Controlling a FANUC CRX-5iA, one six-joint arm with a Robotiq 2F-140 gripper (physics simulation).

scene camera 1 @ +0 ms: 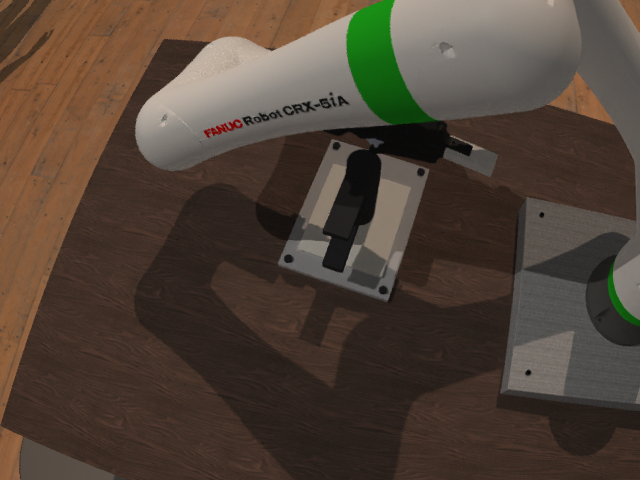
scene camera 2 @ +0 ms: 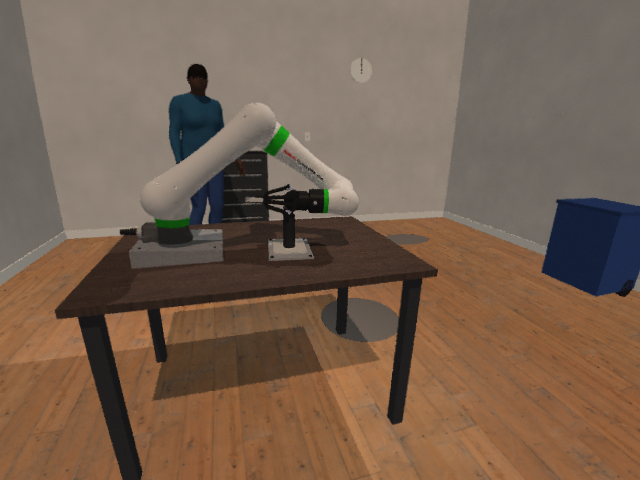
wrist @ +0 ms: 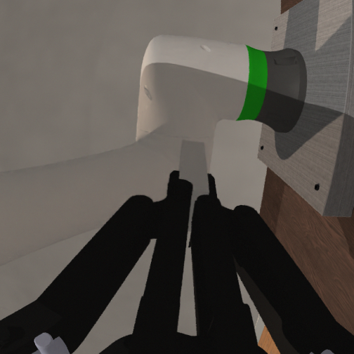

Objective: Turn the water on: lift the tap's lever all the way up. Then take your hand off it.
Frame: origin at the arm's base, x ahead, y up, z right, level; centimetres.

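Seen in the pictures: gripper, fingertip midpoint: (scene camera 1: 494,165) (scene camera 2: 246,199); arm's base, origin of the base link: (scene camera 1: 624,300) (scene camera 2: 173,239).
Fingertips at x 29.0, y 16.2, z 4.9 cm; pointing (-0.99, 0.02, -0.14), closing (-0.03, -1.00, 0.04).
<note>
Pixels of each thing's top centre, then the offset from my fingertips to it. "spot": a spot on its surface instead. Level surfaces: height alone.
- black tap, surface spot: (scene camera 1: 367,180) spot: dx +15.3, dy -5.8, dz -3.6 cm
- pale plate, surface spot: (scene camera 1: 401,219) spot: dx +9.8, dy -20.6, dz +0.4 cm
- spout, middle of its top: (scene camera 1: 346,223) dx +16.8, dy -11.5, dz -7.5 cm
- dark wooden table, its level: dy -21.4 cm
The black tap (scene camera 1: 367,180) (scene camera 2: 288,231) stands on a pale plate (scene camera 1: 401,219) (scene camera 2: 276,250). In scene camera 1 its lever (scene camera 1: 343,214) lies over the spout (scene camera 1: 339,255) and points the same way; how steeply it is raised cannot be told. In scene camera 2 the gripper hides the tap's top. My gripper (scene camera 1: 471,156) (scene camera 2: 254,199) (wrist: 190,158) is shut with nothing held, its fingers level and pointing towards the robot base. Its body is at about the height of the tap's top, on the side away from the spout. Whether it touches the tap cannot be told.
The robot's base block (scene camera 1: 542,356) (scene camera 2: 178,255) (wrist: 332,165) stands on the dark wooden table (scene camera 1: 129,372) (scene camera 2: 248,281). The arm (scene camera 1: 268,103) (scene camera 2: 211,155) arches above it. A person (scene camera 2: 196,118) and a drawer cabinet (scene camera 2: 248,180) are beyond the table; a blue bin (scene camera 2: 584,242) stands at the right.
</note>
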